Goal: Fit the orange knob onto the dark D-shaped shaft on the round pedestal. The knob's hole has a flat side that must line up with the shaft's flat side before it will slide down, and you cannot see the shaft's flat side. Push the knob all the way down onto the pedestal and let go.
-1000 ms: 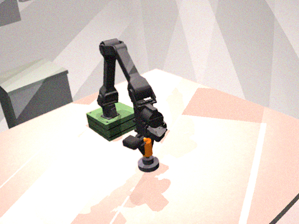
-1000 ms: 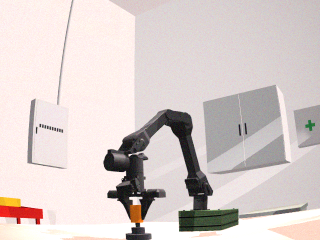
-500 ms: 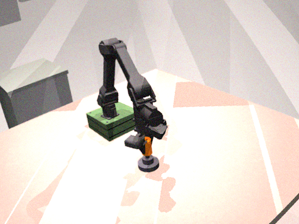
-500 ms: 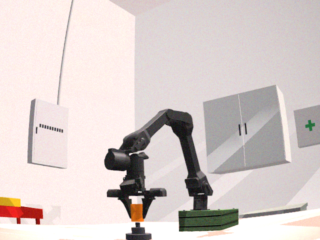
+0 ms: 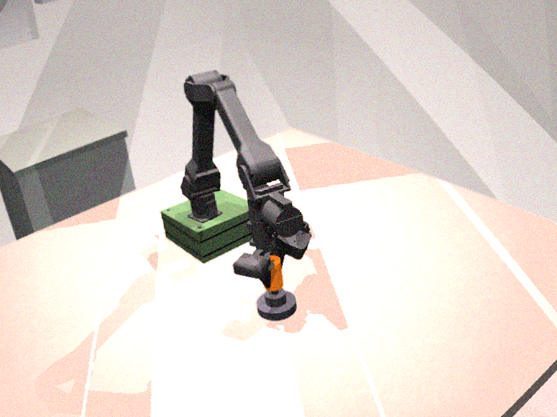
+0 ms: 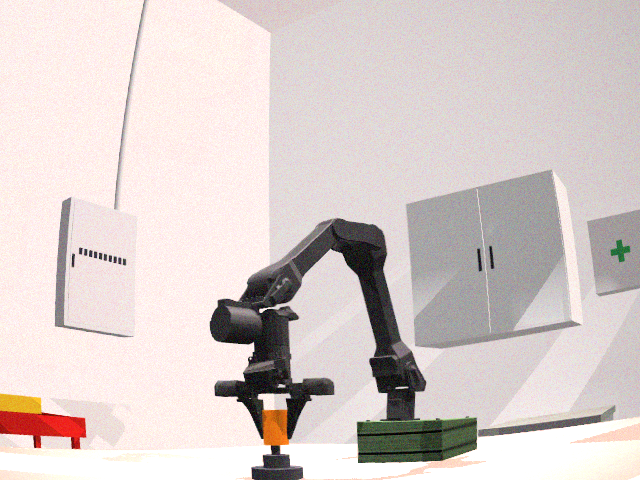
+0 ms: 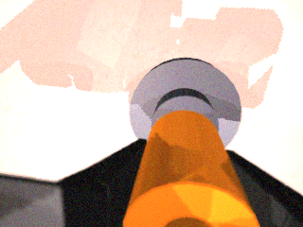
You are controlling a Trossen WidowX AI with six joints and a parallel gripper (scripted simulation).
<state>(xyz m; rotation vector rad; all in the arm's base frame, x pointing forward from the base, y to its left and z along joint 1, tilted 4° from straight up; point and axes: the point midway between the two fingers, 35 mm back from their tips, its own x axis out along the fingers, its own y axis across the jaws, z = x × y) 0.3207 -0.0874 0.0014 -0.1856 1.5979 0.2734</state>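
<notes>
Now: the orange knob 2 cm above my gripper tip. Also, from my gripper tip: pedestal 4 cm below.
</notes>
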